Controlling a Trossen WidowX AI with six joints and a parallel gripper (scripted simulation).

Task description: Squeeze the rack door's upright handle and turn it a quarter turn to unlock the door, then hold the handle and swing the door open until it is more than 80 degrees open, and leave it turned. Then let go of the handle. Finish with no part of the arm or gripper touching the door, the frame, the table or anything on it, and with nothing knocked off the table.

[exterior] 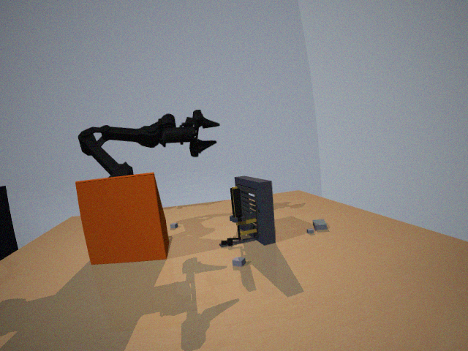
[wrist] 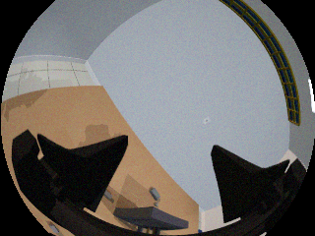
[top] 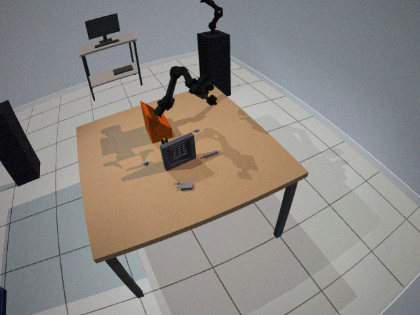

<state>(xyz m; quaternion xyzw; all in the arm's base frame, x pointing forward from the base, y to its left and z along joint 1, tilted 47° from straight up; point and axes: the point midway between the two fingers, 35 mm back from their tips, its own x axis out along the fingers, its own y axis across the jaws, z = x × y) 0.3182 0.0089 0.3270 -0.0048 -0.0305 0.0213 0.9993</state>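
Right now my gripper tip is 31 cm to the left of the yellow handle, 24 cm above it and 3 cm past it. From my gripper tip the other things lie so: grey bar (32 cm below, 7 cm ahead, 6 cm to the right).
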